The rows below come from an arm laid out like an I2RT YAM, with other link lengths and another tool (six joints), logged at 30 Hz.
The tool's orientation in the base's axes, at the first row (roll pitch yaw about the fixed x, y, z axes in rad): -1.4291 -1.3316 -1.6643
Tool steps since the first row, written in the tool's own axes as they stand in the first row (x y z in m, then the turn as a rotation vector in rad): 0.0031 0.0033 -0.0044 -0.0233 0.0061 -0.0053; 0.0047 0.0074 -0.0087 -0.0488 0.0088 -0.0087; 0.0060 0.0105 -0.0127 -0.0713 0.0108 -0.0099; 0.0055 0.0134 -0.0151 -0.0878 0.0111 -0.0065
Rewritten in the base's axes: -0.0043 -0.0041 0.0021 -0.0045 -0.0007 -0.0242; -0.0084 -0.0087 0.0025 -0.0072 0.0026 -0.0498; -0.0123 -0.0122 0.0029 -0.0078 0.0059 -0.0721; -0.0145 -0.0150 0.0017 -0.0040 0.0096 -0.0881
